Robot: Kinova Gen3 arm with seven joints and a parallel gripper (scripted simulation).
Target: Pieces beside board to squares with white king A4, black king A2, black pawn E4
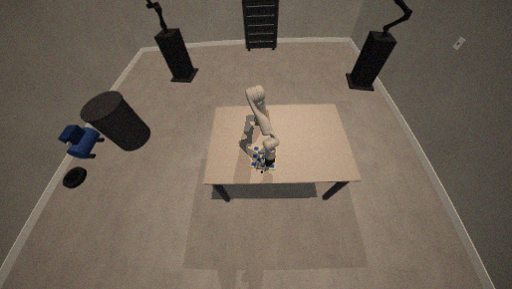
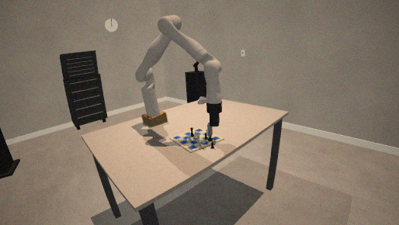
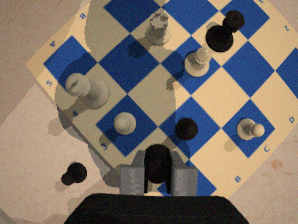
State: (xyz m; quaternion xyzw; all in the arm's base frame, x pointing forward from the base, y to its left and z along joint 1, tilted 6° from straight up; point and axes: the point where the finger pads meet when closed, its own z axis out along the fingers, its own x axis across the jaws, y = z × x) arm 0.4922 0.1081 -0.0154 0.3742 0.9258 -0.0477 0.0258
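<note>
Right now my hand is 10 mm above the black king. Also, from my hand: white king (80 mm to the right, 20 mm below); then blue-and-cream chessboard (80 mm behind, 40 mm to the right, 50 mm below).
</note>
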